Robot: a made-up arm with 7 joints.
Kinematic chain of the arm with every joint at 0, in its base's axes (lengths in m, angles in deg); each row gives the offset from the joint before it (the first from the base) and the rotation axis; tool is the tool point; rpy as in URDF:
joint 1: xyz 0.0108 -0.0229 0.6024 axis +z
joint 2: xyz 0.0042 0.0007 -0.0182 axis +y
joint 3: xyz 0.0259 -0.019 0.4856 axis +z
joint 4: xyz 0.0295 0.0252 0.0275 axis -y
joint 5: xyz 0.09 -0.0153 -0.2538 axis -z
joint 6: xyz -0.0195 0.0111 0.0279 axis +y
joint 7: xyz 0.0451 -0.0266 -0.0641 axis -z
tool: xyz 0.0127 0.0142 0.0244 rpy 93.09 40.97 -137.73
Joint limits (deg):
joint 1: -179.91..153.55
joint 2: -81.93..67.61
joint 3: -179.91..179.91
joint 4: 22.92..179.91
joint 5: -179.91..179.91
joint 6: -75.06..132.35
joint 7: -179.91..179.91
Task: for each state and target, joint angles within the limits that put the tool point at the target. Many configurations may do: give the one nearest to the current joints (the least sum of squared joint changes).
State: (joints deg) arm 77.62 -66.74 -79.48 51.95 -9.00 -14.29 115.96
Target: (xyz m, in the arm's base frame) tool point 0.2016 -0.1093 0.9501
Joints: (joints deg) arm 82.03 -41.49 -42.63 22.92 -6.58 1.18 119.27
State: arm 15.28 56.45 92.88 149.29 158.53 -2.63 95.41
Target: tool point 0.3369 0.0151 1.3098
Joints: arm 1.02 24.63 96.39 164.05 162.01 12.11 96.43
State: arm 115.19 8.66 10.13 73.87 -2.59 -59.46 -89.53
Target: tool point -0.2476 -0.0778 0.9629
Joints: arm 152.45 1.04 45.67 31.14 -7.10 -51.95 -89.58
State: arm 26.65 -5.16 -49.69 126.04 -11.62 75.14 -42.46
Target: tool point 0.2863 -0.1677 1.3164
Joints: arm 3.32 10.14 -55.92 138.47 -13.04 61.31 -33.08
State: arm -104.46 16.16 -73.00 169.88 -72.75 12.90 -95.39
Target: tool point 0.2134 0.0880 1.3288
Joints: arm -138.46 -18.56 -70.08 179.91 -71.57 0.06 -97.13
